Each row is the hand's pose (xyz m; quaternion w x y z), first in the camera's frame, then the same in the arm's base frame.
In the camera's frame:
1: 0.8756 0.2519 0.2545 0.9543 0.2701 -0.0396 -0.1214
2: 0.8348 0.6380 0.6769 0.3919 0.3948 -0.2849 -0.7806
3: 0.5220 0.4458 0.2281 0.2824 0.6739 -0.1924 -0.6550
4: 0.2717 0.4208 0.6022 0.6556 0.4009 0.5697 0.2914
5: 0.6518 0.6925 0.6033 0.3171 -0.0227 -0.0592 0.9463
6: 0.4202 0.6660 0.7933 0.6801 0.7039 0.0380 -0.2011
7: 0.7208 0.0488 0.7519 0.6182 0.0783 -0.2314 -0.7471
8: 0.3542 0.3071 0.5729 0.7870 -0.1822 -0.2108 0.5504
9: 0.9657 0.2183 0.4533 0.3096 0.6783 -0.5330 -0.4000
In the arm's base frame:
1: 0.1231 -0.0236 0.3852 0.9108 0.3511 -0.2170 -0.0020
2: -0.1438 0.2892 0.7853 0.3457 0.5933 -0.2864 -0.6681
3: -0.2141 0.1366 0.2303 0.2334 0.8253 -0.1631 -0.4877
4: -0.5879 0.0316 0.4593 0.7154 0.3327 0.4219 0.4467
5: -0.2870 0.3359 0.6468 0.2367 -0.2000 -0.1860 0.9324
6: -0.5689 0.2588 0.7176 0.6385 0.7680 -0.0503 0.0003
7: -0.1879 -0.3129 0.7488 0.5950 0.2890 -0.3049 -0.6851
8: -0.4845 -0.0678 0.4570 0.6970 -0.2316 -0.4190 0.5338
9: 0.1285 -0.0776 0.5993 0.1706 0.7987 -0.5160 -0.2583

